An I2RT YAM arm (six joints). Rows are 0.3 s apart.
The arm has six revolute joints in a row. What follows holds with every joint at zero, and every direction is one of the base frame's. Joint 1 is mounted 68.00 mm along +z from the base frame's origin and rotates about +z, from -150.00 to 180.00 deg. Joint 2 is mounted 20.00 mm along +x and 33.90 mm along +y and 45.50 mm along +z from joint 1 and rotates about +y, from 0.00 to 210.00 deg. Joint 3 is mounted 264.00 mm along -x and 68.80 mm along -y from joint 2 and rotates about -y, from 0.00 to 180.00 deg. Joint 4 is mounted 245.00 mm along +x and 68.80 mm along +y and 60.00 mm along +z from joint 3 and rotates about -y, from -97.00 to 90.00 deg. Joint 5 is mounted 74.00 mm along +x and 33.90 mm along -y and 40.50 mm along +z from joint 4 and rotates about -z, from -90.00 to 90.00 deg. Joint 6 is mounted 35.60 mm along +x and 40.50 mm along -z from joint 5 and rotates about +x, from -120.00 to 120.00 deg. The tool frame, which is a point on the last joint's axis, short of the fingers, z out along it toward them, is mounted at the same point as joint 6; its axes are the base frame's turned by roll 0.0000, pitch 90.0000 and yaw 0.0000 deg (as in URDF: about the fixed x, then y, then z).
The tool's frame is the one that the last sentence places.
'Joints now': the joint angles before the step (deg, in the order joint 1, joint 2, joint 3, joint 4, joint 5, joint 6). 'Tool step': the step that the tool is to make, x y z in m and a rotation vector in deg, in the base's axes. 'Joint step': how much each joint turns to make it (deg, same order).
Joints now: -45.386 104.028 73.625 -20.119 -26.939 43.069
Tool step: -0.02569 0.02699 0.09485 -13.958 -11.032 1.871
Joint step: 0.110 -14.885 0.064 1.400 0.022 -2.950
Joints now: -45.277 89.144 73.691 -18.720 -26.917 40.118
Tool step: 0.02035 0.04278 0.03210 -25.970 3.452 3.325
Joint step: 8.984 -4.677 -0.021 4.196 15.738 -17.157
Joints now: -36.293 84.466 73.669 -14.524 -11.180 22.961
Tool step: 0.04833 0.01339 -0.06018 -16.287 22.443 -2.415
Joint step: 8.044 9.879 -0.001 -0.656 22.120 -16.830
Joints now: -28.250 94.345 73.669 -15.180 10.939 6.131
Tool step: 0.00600 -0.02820 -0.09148 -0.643 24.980 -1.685
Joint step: -2.426 13.114 -0.002 -5.813 8.612 -9.813
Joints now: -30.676 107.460 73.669 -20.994 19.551 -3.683
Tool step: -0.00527 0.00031 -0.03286 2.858 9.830 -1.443
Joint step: -0.109 4.306 0.022 -5.574 2.885 -0.152
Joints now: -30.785 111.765 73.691 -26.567 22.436 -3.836
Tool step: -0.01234 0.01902 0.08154 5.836 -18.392 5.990
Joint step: 0.130 -13.289 0.000 -1.049 -15.322 2.600
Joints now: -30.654 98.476 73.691 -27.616 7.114 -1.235
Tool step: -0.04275 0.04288 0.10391 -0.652 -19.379 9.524
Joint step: 1.376 -18.229 0.348 -1.420 -12.152 0.918
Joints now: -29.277 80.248 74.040 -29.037 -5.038 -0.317
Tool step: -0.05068 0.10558 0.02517 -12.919 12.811 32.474
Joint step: 16.829 -13.267 0.002 -22.994 -1.486 -22.862
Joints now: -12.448 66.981 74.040 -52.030 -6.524 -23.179
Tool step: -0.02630 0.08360 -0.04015 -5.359 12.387 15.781
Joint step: 23.715 -3.673 -8.043 -7.869 9.157 2.644
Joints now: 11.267 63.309 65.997 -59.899 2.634 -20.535
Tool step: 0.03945 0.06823 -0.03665 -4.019 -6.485 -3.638
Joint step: 15.169 10.514 -3.015 16.174 15.497 12.393
